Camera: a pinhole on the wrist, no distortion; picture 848 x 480 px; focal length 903.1 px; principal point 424.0 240.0 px. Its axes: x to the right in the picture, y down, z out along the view. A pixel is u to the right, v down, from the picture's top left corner.
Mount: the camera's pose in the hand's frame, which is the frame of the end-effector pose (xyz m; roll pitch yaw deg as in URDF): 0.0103 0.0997 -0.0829 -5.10 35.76 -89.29
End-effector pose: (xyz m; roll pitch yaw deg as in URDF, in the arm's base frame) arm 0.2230 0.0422 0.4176 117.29 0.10 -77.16
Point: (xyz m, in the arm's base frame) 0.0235 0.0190 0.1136
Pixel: 408.9 93.7
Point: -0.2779 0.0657 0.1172
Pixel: outside the picture
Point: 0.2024 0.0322 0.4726
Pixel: 293.2 98.8
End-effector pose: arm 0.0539 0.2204 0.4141 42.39 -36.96 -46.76
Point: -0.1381 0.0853 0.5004
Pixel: 407.8 190.0
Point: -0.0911 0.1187 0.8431
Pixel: outside the picture
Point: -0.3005 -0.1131 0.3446
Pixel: 712.8 69.0
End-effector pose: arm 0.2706 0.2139 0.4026 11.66 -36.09 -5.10
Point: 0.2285 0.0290 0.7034
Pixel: 365.9 448.0
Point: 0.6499 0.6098 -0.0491
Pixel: behind the camera
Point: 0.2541 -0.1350 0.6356
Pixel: 665.4 394.8
